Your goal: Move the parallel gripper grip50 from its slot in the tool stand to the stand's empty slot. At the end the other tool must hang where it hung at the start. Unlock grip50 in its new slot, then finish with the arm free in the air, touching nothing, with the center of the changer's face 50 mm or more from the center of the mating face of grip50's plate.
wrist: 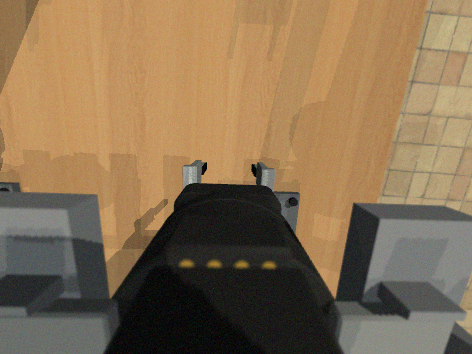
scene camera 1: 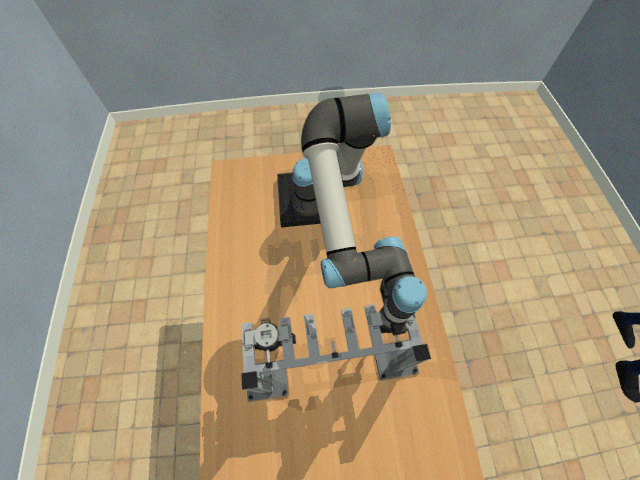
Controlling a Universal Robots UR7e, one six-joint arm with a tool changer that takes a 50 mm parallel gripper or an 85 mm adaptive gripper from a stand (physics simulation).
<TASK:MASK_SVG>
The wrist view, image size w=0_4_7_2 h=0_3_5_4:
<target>grip50 parallel gripper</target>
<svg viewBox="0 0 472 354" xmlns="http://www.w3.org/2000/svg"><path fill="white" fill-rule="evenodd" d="M0 316L0 354L103 354L148 273L155 266L298 268L308 281L344 354L443 354L455 321L406 320L391 312L383 302L336 302L294 231L281 214L281 204L274 194L276 170L268 168L263 162L252 164L251 171L254 177L256 177L256 185L201 183L201 175L204 175L207 170L207 162L202 162L201 160L195 160L191 165L184 165L182 167L183 191L174 202L174 212L163 223L111 299L57 298L49 307L29 316Z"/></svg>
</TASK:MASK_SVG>
